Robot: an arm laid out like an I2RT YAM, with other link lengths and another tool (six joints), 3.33 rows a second.
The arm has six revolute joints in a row. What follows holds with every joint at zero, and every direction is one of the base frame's.
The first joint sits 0.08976 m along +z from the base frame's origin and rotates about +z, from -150 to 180 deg.
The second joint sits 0.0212 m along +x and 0.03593 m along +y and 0.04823 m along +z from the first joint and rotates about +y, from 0 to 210 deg.
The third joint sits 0.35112 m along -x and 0.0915 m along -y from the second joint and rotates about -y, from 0 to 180 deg.
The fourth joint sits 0.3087 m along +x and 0.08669 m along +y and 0.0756 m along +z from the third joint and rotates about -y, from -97 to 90 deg.
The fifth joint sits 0.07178 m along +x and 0.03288 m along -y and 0.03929 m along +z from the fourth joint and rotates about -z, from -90 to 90 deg.
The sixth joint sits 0.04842 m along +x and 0.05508 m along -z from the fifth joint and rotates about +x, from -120 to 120 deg.
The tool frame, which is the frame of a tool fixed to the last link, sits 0.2 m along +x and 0.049 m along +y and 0.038 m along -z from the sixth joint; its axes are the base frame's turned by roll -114.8, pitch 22.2 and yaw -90 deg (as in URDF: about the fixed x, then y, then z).
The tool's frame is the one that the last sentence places.
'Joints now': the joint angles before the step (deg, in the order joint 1, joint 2, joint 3, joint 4, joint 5, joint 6). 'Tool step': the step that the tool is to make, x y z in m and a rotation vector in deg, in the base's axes. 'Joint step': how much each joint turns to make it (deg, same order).
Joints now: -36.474 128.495 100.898 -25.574 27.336 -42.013
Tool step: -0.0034 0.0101 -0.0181 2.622 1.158 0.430
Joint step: 0.002 1.050 -0.179 -1.499 -1.405 0.532
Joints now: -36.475 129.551 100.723 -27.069 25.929 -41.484
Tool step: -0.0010 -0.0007 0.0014 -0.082 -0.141 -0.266
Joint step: -0.086 -0.169 -0.073 -0.011 0.086 0.177
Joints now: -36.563 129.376 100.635 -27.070 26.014 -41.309
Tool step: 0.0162 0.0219 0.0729 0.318 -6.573 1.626
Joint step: 0.876 -7.202 0.783 -3.686 -3.773 2.019
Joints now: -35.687 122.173 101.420 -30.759 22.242 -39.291
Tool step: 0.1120 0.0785 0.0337 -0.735 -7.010 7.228
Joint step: 10.088 2.806 8.610 -1.051 -0.360 4.396
